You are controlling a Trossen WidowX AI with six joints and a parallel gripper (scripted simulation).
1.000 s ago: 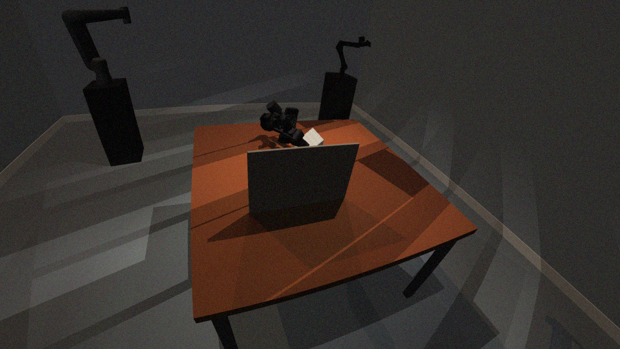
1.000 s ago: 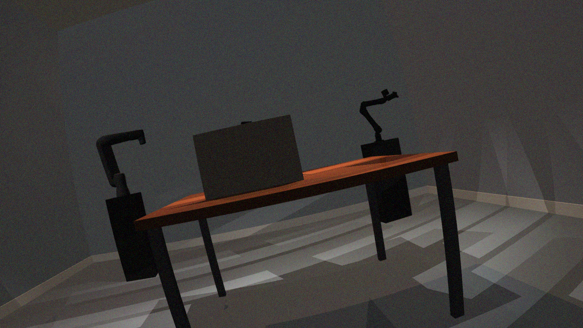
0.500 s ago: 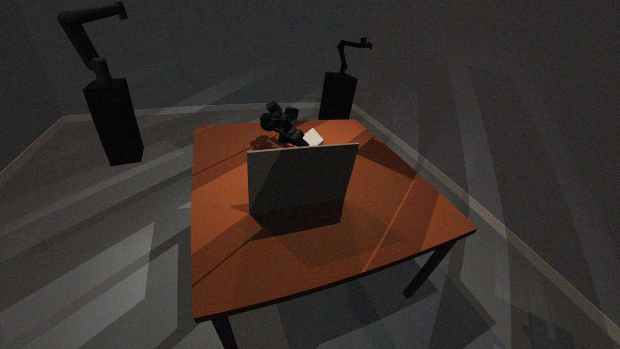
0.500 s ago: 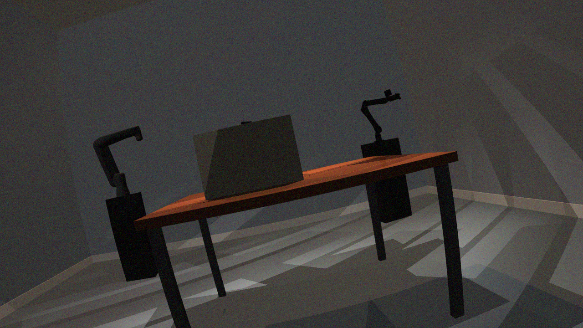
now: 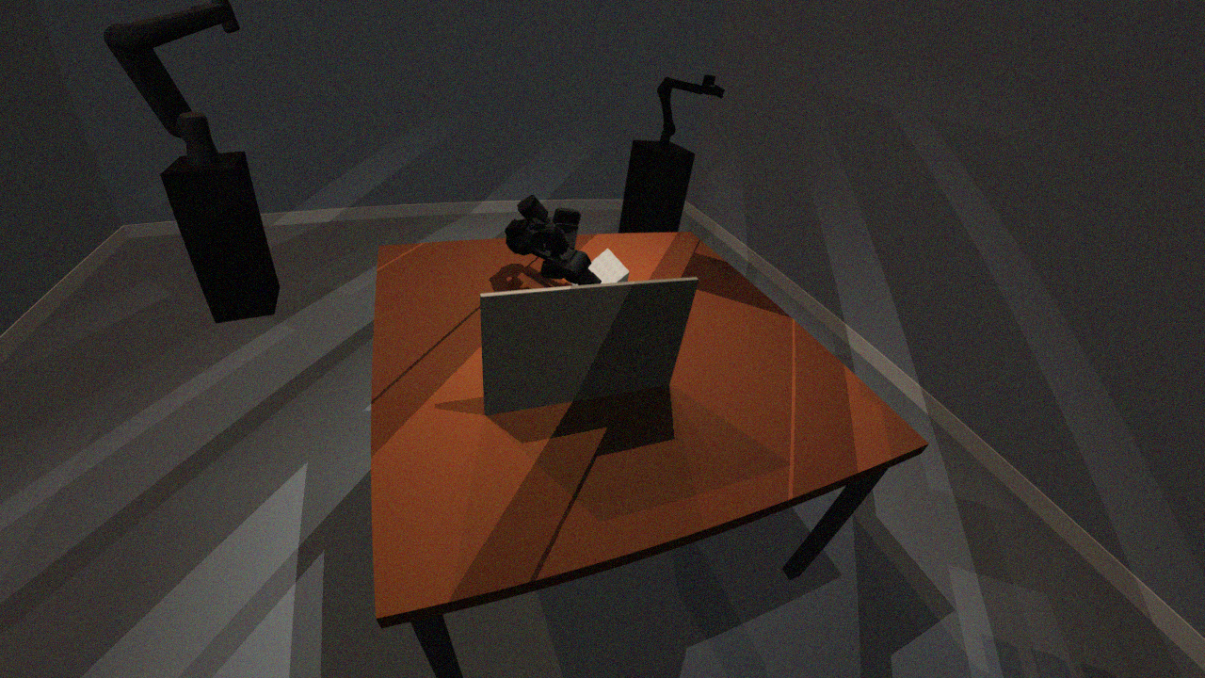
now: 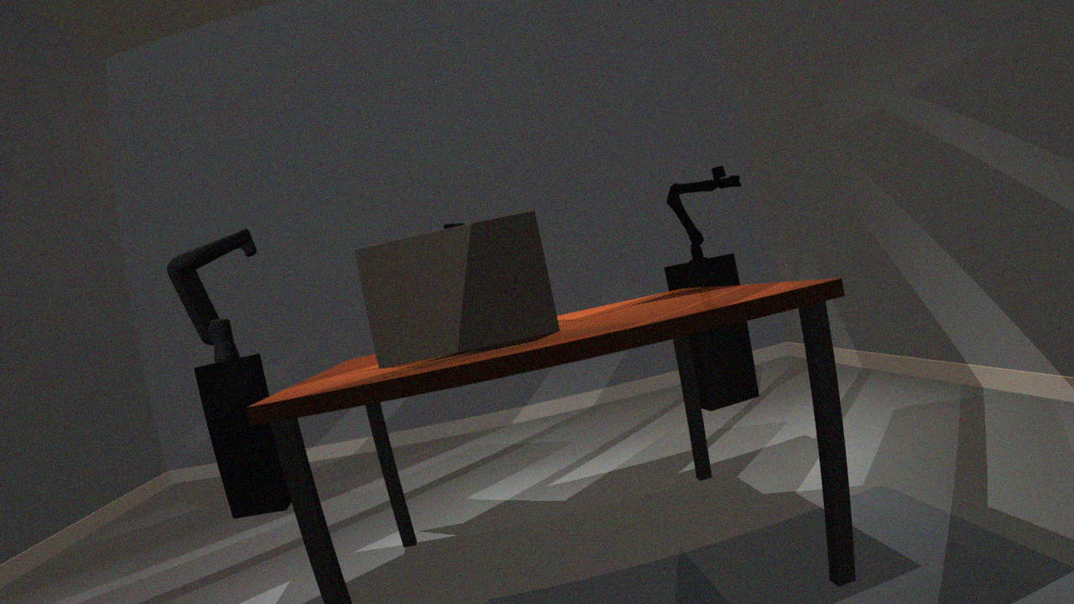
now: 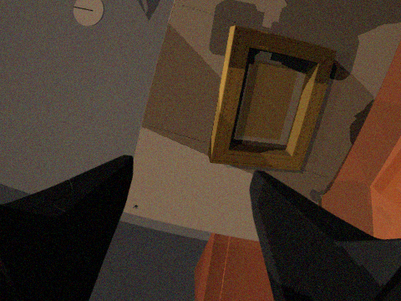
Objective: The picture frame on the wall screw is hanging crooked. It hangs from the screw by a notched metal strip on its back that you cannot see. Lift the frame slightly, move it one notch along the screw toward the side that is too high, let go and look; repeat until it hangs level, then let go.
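The yellow-brown picture frame lies 19 cm ahead of my gripper tip, 3 cm to the right of it and 9 cm below it. Also, from my gripper tip: wall panel: 20 cm ahead, 3 cm to the right, 10 cm below.
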